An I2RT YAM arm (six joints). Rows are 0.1 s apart.
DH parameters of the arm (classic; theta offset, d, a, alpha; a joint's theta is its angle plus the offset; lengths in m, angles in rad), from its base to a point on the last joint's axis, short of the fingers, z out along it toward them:
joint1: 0 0.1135 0.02 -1.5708
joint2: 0 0 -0.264 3.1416
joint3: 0.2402 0 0.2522 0
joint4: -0.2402 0 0.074 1.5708
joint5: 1.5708 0 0 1.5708
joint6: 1.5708 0.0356 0 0
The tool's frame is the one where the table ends.
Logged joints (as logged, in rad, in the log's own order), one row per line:
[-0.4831, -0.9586, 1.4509, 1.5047, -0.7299, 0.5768]
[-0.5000, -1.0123, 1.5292, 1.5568, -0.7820, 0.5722]
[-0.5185, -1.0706, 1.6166, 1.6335, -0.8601, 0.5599]
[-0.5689, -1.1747, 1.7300, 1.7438, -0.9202, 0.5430]
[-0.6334, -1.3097, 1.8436, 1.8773, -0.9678, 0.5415]
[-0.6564, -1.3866, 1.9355, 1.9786, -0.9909, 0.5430]
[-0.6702, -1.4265, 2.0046, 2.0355, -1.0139, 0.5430]
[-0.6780, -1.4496, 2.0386, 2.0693, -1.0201, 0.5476]
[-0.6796, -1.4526, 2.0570, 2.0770, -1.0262, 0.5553]
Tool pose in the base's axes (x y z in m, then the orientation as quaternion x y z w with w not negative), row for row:
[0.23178, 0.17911, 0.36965, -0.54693, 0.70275, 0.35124, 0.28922]
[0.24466, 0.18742, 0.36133, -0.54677, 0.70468, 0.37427, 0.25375]
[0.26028, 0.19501, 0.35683, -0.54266, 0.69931, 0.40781, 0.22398]
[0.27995, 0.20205, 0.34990, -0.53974, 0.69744, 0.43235, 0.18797]
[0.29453, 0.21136, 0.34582, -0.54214, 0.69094, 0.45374, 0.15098]
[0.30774, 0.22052, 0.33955, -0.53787, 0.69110, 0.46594, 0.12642]
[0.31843, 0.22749, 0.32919, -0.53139, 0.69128, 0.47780, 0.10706]
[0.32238, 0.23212, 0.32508, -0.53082, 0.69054, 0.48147, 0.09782]
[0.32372, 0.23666, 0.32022, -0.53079, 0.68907, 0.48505, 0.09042]
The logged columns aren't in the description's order. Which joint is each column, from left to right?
Columns, left to right: joint6, joint4, joint2, joint3, joint5, joint1.
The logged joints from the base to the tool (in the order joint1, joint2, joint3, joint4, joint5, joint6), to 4 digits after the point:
[0.5768, 1.4509, 1.5047, -0.9586, -0.7299, -0.4831]
[0.5722, 1.5292, 1.5568, -1.0123, -0.7820, -0.5000]
[0.5599, 1.6166, 1.6335, -1.0706, -0.8601, -0.5185]
[0.5430, 1.7300, 1.7438, -1.1747, -0.9202, -0.5689]
[0.5415, 1.8436, 1.8773, -1.3097, -0.9678, -0.6334]
[0.5430, 1.9355, 1.9786, -1.3866, -0.9909, -0.6564]
[0.5430, 2.0046, 2.0355, -1.4265, -1.0139, -0.6702]
[0.5476, 2.0386, 2.0693, -1.4496, -1.0201, -0.6780]
[0.5553, 2.0570, 2.0770, -1.4526, -1.0262, -0.6796]

